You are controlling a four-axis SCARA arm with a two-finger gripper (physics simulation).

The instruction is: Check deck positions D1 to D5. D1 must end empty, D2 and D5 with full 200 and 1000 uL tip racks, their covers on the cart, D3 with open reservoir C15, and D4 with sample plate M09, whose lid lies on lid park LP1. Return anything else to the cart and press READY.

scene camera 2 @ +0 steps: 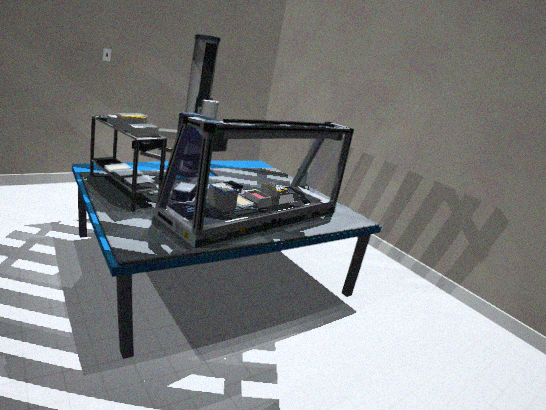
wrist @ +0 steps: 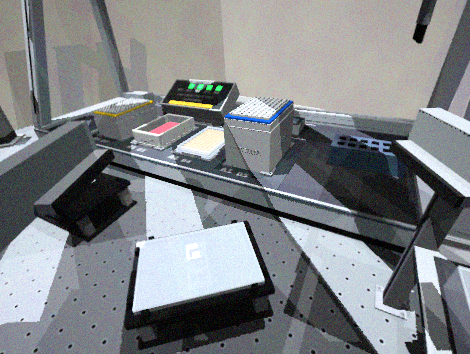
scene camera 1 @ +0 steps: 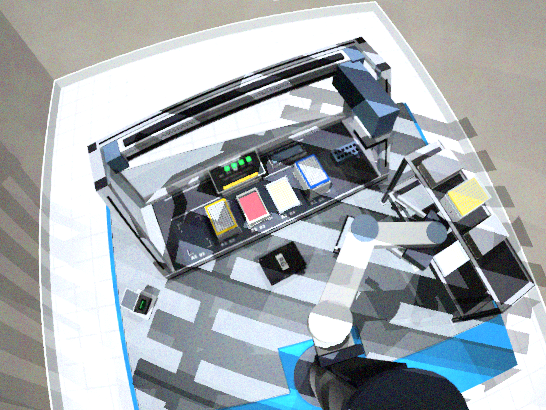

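Note:
The gripper: carrying nothing. Also here: a gantry beam, a red-filled plate.

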